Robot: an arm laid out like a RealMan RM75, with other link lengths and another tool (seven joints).
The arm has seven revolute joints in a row. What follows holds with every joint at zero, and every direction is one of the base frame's. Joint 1 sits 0.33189 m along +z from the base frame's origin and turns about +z. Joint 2 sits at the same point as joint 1 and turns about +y. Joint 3 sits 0.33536 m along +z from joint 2 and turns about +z. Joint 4 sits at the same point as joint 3 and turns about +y. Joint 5 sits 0.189 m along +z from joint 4 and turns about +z. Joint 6 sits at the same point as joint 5 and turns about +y. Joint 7 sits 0.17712 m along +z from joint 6 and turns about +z. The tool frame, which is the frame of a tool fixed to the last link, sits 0.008 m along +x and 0.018 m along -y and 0.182 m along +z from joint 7; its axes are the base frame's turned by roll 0, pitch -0.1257 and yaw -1.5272 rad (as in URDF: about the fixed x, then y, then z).
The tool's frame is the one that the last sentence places.
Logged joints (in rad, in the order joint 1, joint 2, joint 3, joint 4, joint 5, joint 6, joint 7), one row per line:
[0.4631 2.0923 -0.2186 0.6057 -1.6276 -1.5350 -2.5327]
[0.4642 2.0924 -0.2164 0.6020 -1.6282 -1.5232 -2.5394]
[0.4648 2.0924 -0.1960 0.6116 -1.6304 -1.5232 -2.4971]
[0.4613 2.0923 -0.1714 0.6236 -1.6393 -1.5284 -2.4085]
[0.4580 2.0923 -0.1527 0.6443 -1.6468 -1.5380 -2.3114]
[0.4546 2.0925 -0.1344 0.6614 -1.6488 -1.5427 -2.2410]
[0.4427 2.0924 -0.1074 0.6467 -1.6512 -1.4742 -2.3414]
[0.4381 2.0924 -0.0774 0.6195 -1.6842 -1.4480 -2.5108]
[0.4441 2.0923 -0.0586 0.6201 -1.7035 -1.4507 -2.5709]
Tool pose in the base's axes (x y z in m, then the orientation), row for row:
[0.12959 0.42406 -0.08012 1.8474 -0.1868 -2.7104]
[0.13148 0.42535 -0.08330 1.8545 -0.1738 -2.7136]
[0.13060 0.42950 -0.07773 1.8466 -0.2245 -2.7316]
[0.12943 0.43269 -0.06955 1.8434 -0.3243 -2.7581]
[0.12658 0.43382 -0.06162 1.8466 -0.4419 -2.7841]
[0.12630 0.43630 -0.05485 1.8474 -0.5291 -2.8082]
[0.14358 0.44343 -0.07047 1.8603 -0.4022 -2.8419]
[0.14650 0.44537 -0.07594 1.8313 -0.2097 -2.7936]
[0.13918 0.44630 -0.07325 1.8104 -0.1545 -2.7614]
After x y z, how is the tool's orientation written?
As angles about the fixed x, y, z axes (roll, pitch, yaw), in radians.
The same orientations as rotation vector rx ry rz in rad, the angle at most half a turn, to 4 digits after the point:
[0.3213 -2.2014 -1.5936]
[0.3318 -2.2141 -1.5961]
[0.2647 -2.1964 -1.5816]
[0.1479 -2.1632 -1.5357]
[0.0222 -2.1199 -1.4720]
[-0.0734 -2.0829 -1.4297]
[-0.0021 -2.1681 -1.5149]
[0.2076 -2.2179 -1.6398]
[0.2871 -2.2064 -1.6798]

